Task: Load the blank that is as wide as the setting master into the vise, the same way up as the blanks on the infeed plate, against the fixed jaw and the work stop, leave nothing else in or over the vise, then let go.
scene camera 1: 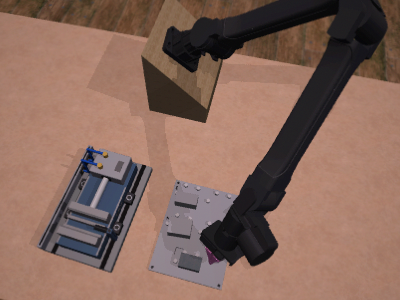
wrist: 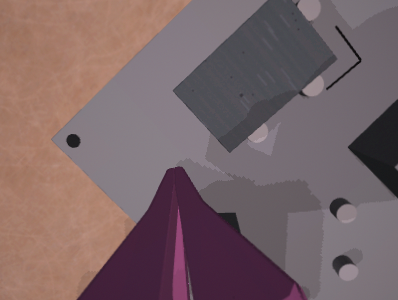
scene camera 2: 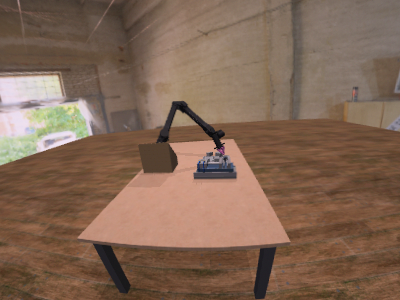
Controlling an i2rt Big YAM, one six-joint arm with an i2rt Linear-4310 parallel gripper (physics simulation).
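My gripper is shut, its magenta fingertips together and empty, low over the front right part of the grey infeed plate. A dark grey blank lies beside pegs, a little away from the fingertips. A dark sliver of another block shows behind the fingers in the wrist view; the rest is hidden. Two more grey blanks lie farther back on the plate. The blue and grey vise is at left in scene camera 1; I cannot identify the setting master.
A wooden wedge block stands behind the vise and plate, under the arm's mount. Blue stems with yellow tips rise at the vise's back end. Small round pegs stand on the plate. A black-edged block is at right in the wrist view.
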